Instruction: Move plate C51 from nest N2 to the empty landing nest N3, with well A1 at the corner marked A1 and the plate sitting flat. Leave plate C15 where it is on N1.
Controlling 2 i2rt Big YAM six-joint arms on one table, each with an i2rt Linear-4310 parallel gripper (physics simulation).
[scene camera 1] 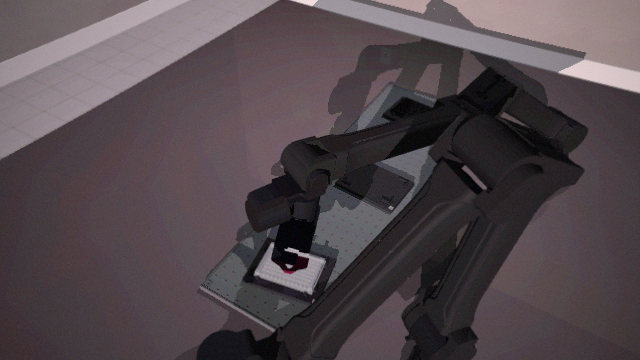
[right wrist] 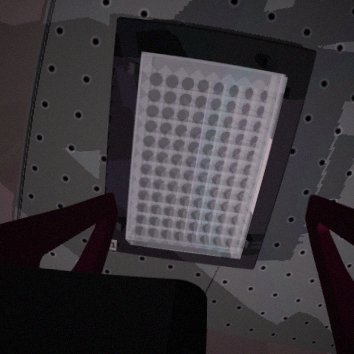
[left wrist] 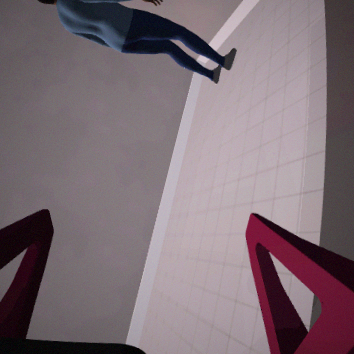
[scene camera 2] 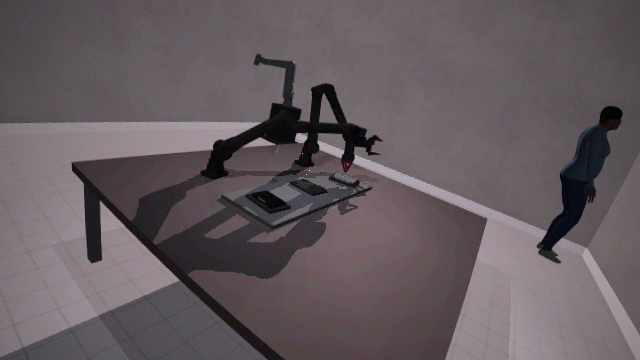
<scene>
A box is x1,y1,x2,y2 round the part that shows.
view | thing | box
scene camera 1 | right gripper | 271,205,319,273
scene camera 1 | well plate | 254,242,325,294
</scene>
